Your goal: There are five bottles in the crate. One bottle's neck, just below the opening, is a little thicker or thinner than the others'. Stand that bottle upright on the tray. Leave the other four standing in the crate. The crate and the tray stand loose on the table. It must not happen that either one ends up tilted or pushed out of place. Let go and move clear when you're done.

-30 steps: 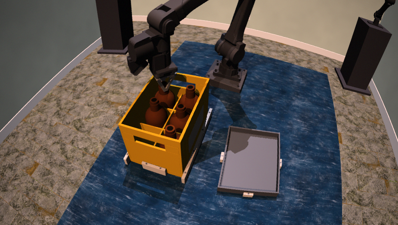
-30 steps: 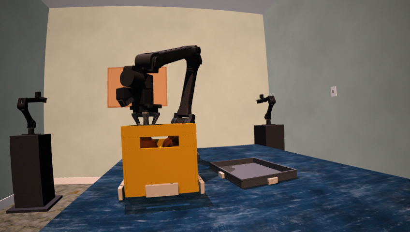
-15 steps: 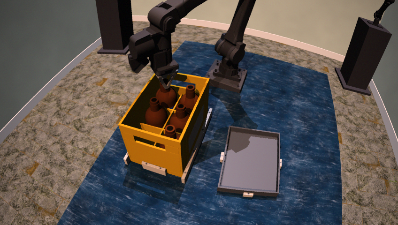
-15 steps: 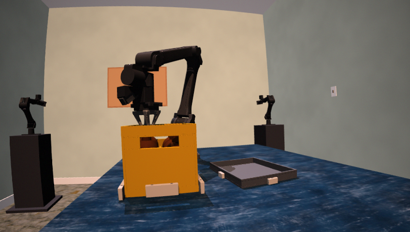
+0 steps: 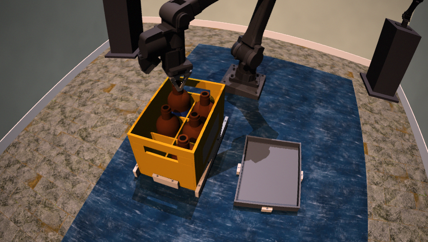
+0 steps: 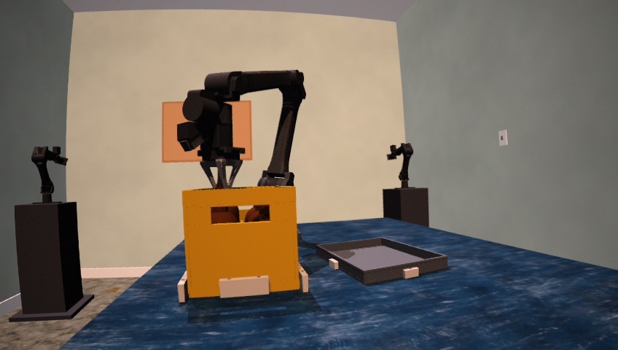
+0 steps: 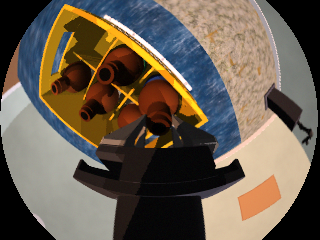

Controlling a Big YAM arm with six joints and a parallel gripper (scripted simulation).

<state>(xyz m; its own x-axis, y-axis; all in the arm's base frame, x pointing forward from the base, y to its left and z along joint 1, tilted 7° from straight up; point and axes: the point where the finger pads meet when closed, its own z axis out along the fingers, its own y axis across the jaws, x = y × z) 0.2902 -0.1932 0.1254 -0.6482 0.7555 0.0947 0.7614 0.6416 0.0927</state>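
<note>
My hand is 9 cm short of the orange crate, 9 cm above it and 4 cm to the right of it. The rest, counted from my hand: dark grey tray 32 cm to the left, 16 cm below, 13 cm ahead.
</note>
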